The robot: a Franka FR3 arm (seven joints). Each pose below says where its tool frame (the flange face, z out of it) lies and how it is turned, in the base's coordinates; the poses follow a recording.
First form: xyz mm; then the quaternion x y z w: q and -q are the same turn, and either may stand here.
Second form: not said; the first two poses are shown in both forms.
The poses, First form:
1: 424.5 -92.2 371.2 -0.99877 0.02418 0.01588 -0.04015
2: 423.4 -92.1 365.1 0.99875 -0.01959 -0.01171 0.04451
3: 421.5 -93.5 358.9 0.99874 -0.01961 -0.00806 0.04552
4: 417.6 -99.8 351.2 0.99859 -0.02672 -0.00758 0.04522
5: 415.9 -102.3 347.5 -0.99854 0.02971 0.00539 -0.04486
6: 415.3 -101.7 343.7 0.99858 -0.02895 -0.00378 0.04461
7: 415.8 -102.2 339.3 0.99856 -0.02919 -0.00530 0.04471
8: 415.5 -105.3 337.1 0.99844 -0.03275 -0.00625 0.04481
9: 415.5 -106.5 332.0 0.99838 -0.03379 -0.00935 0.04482
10: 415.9 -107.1 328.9 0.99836 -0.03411 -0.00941 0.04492
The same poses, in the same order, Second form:
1: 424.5 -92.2 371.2 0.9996 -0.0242 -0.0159 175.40
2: 423.4 -92.1 365.1 0.9997 -0.0196 -0.0117 174.90
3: 421.5 -93.5 358.9 0.9998 -0.0196 -0.0081 174.78
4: 417.6 -99.8 351.2 0.9996 -0.0267 -0.0076 174.82
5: 415.9 -102.3 347.5 0.9995 -0.0297 -0.0054 174.86
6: 415.3 -101.7 343.7 0.9996 -0.0290 -0.0038 174.89
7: 415.8 -102.2 339.3 0.9996 -0.0292 -0.0053 174.87
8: 415.5 -105.3 337.1 0.9994 -0.0328 -0.0063 174.86
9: 415.5 -106.5 332.0 0.9994 -0.0338 -0.0094 174.86
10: 415.9 -107.1 328.9 0.9994 -0.0341 -0.0094 174.85
